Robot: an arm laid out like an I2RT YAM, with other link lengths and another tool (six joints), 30 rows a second.
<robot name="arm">
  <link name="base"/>
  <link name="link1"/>
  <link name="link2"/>
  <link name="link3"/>
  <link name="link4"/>
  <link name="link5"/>
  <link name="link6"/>
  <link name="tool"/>
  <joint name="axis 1" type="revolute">
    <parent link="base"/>
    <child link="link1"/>
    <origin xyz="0 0 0.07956"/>
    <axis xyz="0 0 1"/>
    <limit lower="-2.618" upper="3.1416"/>
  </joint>
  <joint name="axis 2" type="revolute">
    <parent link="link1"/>
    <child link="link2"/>
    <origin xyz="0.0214 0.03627 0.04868"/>
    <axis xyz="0 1 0"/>
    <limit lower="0" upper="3.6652"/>
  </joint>
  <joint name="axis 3" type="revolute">
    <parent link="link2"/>
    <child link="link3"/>
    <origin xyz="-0.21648 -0.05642 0"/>
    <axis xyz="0 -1 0"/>
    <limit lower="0" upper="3.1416"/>
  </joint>
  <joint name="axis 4" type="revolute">
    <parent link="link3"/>
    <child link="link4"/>
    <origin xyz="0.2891 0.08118 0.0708"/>
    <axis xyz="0 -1 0"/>
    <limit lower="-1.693" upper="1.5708"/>
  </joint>
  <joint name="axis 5" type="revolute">
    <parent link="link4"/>
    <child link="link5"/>
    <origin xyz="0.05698 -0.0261 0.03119"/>
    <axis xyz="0 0 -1"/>
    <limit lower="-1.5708" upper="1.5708"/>
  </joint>
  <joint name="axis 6" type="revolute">
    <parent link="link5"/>
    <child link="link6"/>
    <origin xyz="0.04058 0 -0.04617"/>
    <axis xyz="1 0 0"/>
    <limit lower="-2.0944" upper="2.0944"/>
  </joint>
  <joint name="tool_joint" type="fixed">
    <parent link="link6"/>
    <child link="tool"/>
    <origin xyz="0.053 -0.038 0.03" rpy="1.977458 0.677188 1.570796"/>
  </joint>
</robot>
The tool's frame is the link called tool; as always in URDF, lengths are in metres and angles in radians.
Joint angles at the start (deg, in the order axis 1, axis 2, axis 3, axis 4, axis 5, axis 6): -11.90, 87.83, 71.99, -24.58, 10.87, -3.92
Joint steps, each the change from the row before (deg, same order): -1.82, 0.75, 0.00, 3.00, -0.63, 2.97; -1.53, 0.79, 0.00, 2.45, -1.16, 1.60; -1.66, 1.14, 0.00, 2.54, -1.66, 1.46; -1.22, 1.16, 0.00, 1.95, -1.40, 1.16; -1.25, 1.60, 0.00, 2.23, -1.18, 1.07; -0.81, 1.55, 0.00, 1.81, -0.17, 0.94; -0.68, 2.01, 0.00, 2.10, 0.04, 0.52; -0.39, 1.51, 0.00, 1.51, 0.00, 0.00; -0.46, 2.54, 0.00, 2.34, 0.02, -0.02; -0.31, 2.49, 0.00, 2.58, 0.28, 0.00
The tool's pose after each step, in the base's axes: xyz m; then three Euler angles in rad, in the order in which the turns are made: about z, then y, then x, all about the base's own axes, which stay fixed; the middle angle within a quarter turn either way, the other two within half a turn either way. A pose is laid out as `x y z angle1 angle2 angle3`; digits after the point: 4 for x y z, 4 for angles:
0.4181 -0.1212 0.2543 -1.6790 0.3851 2.5511
0.4198 -0.1328 0.2524 -1.6297 0.4042 2.5568
0.4222 -0.1450 0.2479 -1.5888 0.4244 2.5686
0.4246 -0.1541 0.2423 -1.5626 0.4383 2.5817
0.4275 -0.1641 0.2340 -1.5362 0.4480 2.5919
0.4295 -0.1719 0.2256 -1.5104 0.4463 2.5931
0.4325 -0.1793 0.2145 -1.4913 0.4412 2.5907
0.4351 -0.1837 0.2060 -1.4849 0.4376 2.5880
0.4392 -0.1895 0.1912 -1.4793 0.4304 2.5865
0.4430 -0.1943 0.1771 -1.4702 0.4258 2.5796

